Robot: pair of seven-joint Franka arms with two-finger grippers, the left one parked.
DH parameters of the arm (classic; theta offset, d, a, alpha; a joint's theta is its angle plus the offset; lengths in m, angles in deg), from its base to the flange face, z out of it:
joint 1: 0 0.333 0 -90
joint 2: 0 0 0 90
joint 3: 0 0.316 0.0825 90
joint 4: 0 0 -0.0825 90
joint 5: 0 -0.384 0 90
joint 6: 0 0 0.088 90
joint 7: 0 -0.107 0 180
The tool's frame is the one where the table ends.
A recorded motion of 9 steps. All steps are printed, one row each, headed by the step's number.
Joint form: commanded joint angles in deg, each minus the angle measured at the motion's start. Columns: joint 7, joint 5, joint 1, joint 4, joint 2, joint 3, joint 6.
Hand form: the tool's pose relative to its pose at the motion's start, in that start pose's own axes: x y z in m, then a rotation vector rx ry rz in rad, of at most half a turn. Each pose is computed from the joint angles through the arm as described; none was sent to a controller.
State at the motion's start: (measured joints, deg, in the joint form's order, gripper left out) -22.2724 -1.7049 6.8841 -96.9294 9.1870 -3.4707 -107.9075
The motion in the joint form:
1: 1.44 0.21 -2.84 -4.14 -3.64 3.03 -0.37
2: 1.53 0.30 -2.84 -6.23 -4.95 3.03 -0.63
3: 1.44 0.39 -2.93 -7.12 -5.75 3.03 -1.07
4: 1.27 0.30 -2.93 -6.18 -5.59 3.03 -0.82
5: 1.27 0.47 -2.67 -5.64 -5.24 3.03 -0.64
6: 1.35 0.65 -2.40 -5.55 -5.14 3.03 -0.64
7: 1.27 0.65 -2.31 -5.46 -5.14 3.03 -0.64
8: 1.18 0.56 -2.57 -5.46 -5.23 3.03 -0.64
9: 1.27 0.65 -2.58 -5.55 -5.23 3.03 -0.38
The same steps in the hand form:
1: -0.0180 0.0077 -0.0046 0.0041 -0.0045 -0.0283
2: -0.0258 0.0113 -0.0012 -0.0006 -0.0124 -0.0301
3: -0.0287 0.0137 -0.0027 0.0003 -0.0062 -0.0274
4: -0.0266 0.0125 -0.0086 0.0052 0.0019 -0.0242
5: -0.0257 0.0094 -0.0091 0.0027 0.0029 -0.0298
6: -0.0262 0.0069 -0.0088 0.0000 0.0037 -0.0369
7: -0.0264 0.0059 -0.0095 0.0006 0.0052 -0.0371
8: -0.0256 0.0084 -0.0105 0.0025 0.0062 -0.0305
9: -0.0261 0.0089 -0.0094 -0.0012 0.0011 -0.0324

